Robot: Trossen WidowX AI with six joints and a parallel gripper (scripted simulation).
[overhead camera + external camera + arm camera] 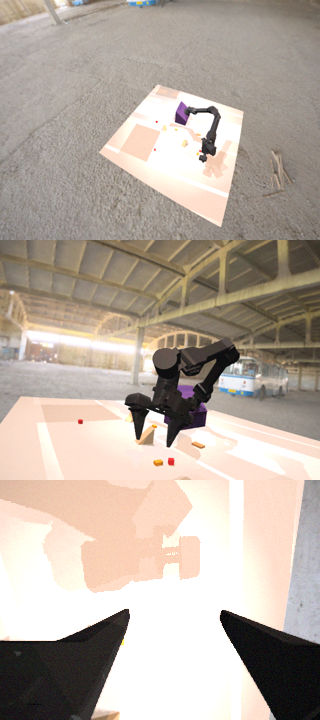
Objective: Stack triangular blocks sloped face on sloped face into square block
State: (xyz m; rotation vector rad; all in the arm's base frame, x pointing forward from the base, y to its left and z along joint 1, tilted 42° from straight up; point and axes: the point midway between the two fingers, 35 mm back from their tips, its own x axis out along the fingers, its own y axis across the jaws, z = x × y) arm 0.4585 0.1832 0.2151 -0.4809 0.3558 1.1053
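Right now the tan triangular block is 14 cm behind my gripper tip, 21 cm to the right of it and 8 cm below it.
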